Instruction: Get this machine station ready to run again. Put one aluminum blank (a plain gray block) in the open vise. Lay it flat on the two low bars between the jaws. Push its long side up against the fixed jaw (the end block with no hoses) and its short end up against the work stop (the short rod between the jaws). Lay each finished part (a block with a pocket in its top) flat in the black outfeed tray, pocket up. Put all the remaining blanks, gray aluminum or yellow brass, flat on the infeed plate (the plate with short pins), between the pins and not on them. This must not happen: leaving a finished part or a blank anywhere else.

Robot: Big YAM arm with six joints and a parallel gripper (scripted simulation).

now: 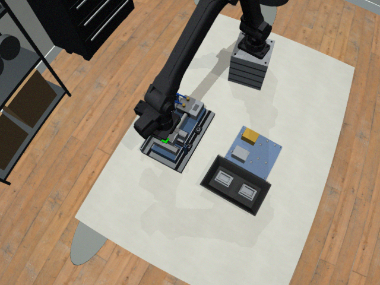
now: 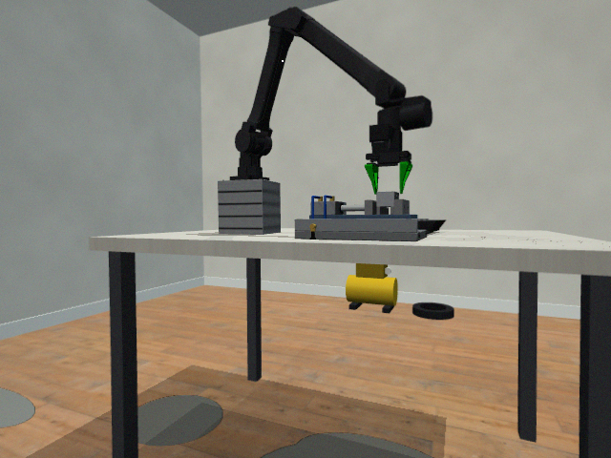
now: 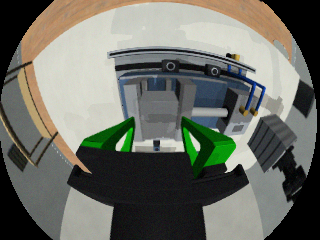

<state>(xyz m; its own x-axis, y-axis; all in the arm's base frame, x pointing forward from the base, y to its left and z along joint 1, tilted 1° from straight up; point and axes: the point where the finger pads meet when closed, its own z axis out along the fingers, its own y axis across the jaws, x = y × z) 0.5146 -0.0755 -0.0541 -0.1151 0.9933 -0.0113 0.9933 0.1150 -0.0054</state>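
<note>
My gripper is now 16 cm past the hose-end block, 4 cm above it and 1 cm to the left of it. Round my hand: yellow brass blank (25 cm to the left, 21 cm behind, 9 cm below).
</note>
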